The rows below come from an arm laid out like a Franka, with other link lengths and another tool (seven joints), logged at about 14 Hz.
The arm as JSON. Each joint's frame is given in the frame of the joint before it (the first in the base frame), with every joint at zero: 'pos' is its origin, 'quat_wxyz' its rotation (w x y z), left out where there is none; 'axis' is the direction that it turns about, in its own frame. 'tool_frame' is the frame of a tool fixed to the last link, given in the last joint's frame.
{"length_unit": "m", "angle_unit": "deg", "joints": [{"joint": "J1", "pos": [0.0, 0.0, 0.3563], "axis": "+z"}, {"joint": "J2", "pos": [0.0, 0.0, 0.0], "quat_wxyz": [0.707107, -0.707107, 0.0, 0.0], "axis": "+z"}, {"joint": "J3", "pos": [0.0, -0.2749, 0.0], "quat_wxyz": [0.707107, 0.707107, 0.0, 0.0], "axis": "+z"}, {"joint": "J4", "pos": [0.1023, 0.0, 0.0], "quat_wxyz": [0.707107, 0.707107, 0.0, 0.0], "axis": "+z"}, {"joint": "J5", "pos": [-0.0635, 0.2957, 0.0], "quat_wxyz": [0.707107, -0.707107, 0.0, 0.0], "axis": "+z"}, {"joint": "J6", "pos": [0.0, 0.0, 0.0], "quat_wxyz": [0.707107, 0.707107, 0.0, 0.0], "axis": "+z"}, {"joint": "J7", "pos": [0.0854, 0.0, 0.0], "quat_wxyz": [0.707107, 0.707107, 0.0, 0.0], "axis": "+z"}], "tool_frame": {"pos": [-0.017, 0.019, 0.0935], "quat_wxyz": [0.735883, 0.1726, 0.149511, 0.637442]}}
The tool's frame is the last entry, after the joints.
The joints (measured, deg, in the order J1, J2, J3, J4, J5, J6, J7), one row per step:
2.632 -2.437 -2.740 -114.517 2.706 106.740 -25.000
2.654 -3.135 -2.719 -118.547 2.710 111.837 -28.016
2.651 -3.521 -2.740 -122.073 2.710 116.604 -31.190
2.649 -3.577 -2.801 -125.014 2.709 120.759 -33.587
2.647 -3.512 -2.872 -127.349 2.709 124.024 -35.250
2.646 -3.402 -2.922 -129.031 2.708 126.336 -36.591
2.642 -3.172 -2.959 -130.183 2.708 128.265 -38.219
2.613 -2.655 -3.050 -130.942 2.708 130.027 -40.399
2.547 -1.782 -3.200 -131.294 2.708 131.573 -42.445
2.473 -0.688 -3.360 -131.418 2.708 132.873 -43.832
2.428 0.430 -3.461 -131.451 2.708 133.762 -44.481
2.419 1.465 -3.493 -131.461 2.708 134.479 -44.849
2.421 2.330 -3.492 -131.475 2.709 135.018 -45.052
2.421 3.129 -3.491 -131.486 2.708 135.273 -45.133
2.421 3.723 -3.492 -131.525 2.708 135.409 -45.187
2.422 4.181 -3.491 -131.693 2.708 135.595 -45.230
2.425 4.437 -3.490 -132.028 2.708 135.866 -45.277
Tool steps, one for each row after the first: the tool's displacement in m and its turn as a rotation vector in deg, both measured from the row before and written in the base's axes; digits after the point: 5 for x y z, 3 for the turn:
-0.00265 -0.00049 -0.01407 0.169 -1.899 2.822
-0.00208 -0.00094 -0.01337 0.067 -1.766 2.939
-0.00187 -0.00106 -0.01267 -0.041 -1.371 2.158
-0.00205 -0.00097 -0.01072 -0.079 -0.932 1.456
-0.00172 -0.00067 -0.00812 -0.079 -0.573 1.198
-0.00031 -0.00057 -0.00616 -0.095 -0.610 1.510
0.00128 -0.00117 -0.00609 -0.135 -0.569 1.989
0.00261 -0.00188 -0.00661 -0.160 -0.396 1.768
0.00287 -0.00198 -0.00731 -0.152 -0.130 1.103
0.00218 -0.00124 -0.00763 -0.113 0.241 0.471
0.00175 -0.00040 -0.00714 -0.092 0.316 0.302
0.00122 -0.00003 -0.00613 -0.068 0.334 0.188
0.00062 -0.00001 -0.00604 -0.049 0.552 0.075
0.00018 -0.00002 -0.00476 -0.032 0.495 0.049
-0.00039 0.00000 -0.00436 -0.026 0.439 0.039
-0.00107 0.00002 -0.00360 -0.018 0.319 0.042

